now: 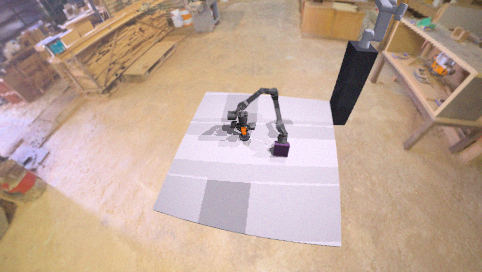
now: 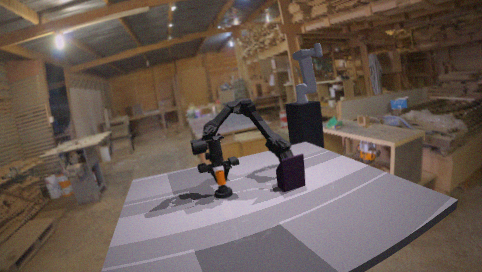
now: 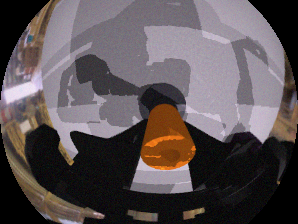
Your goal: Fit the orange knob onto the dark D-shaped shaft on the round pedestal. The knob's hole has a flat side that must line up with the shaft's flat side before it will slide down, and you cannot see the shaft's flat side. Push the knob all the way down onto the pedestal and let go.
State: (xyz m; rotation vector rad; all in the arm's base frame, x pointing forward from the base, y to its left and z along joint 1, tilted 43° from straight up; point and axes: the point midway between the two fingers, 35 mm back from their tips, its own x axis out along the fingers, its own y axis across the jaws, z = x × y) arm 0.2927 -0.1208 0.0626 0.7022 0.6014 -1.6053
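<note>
Right now the orange knob is 20 mm above my gripper tip. From my gripper tip the other things lie so: dark round pedestal: 40 mm below.
</note>
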